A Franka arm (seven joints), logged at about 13 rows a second.
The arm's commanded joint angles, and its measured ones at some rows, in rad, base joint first. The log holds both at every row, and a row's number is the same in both.
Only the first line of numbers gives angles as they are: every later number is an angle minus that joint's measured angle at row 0.
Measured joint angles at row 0: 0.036, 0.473, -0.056, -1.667, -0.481, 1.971, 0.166
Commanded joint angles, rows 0 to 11: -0.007, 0.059, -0.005, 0.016, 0.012, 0.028, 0.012; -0.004, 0.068, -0.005, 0.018, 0.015, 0.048, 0.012; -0.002, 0.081, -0.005, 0.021, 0.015, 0.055, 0.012; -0.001, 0.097, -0.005, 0.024, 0.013, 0.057, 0.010; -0.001, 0.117, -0.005, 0.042, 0.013, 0.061, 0.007; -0.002, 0.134, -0.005, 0.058, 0.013, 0.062, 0.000; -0.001, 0.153, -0.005, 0.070, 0.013, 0.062, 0.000; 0.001, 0.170, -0.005, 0.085, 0.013, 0.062, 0.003; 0.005, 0.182, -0.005, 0.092, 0.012, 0.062, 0.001; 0.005, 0.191, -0.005, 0.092, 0.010, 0.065, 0.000; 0.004, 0.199, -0.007, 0.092, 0.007, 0.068, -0.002; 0.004, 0.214, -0.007, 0.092, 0.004, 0.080, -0.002
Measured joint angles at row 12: 0.036, 0.143, 0.036, 0.050, 0.062, 0.040, 0.016
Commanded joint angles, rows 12 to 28: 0.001, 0.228, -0.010, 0.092, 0.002, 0.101, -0.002; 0.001, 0.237, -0.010, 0.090, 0.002, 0.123, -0.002; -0.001, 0.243, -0.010, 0.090, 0.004, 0.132, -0.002; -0.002, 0.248, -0.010, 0.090, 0.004, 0.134, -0.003; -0.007, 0.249, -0.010, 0.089, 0.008, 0.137, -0.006; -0.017, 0.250, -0.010, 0.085, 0.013, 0.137, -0.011; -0.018, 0.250, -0.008, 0.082, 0.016, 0.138, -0.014; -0.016, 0.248, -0.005, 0.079, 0.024, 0.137, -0.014; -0.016, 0.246, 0.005, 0.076, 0.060, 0.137, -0.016; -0.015, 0.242, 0.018, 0.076, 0.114, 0.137, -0.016; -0.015, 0.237, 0.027, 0.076, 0.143, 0.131, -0.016; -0.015, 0.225, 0.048, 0.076, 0.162, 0.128, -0.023; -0.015, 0.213, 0.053, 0.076, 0.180, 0.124, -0.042; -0.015, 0.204, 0.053, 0.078, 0.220, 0.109, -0.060; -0.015, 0.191, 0.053, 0.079, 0.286, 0.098, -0.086; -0.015, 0.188, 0.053, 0.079, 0.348, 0.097, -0.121; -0.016, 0.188, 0.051, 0.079, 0.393, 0.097, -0.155
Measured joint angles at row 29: -0.002, 0.212, 0.042, 0.083, 0.314, 0.119, -0.088
